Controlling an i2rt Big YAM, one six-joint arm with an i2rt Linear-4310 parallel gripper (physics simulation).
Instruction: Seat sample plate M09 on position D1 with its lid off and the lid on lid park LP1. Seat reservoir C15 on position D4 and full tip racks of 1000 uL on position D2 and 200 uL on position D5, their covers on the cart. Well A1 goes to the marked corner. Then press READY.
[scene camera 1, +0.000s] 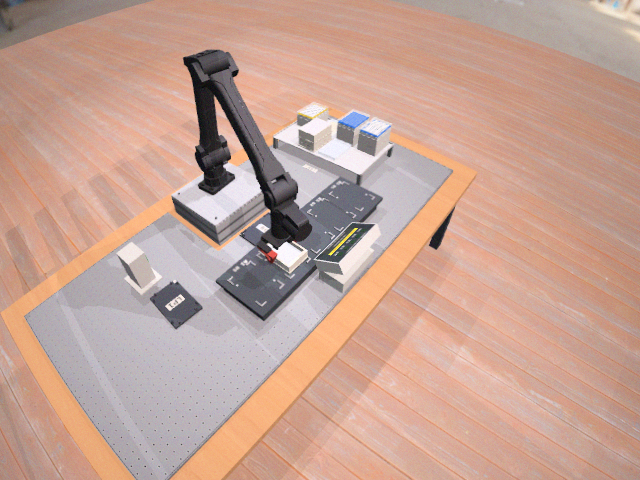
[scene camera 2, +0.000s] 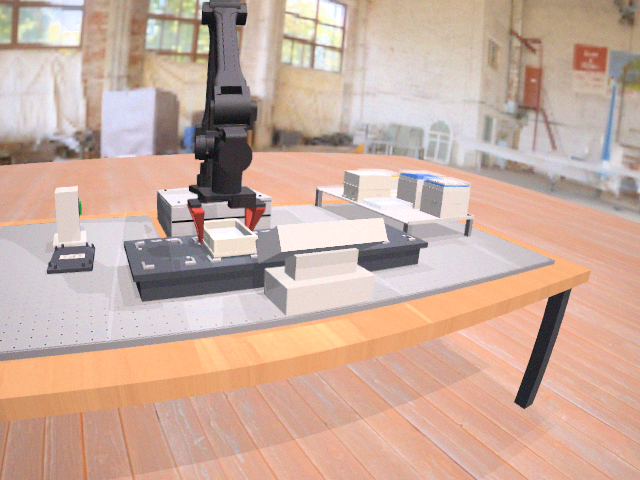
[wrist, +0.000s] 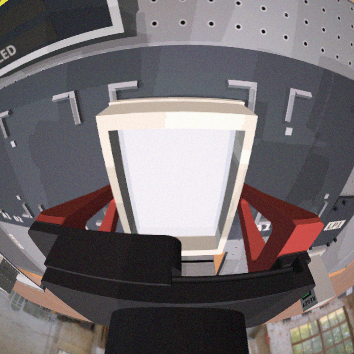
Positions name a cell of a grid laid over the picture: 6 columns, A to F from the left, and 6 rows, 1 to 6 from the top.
my gripper: scene camera 1 C4; scene camera 2 C4; wrist D4
one-well reservoir: scene camera 1 C4; scene camera 2 C3; wrist C3
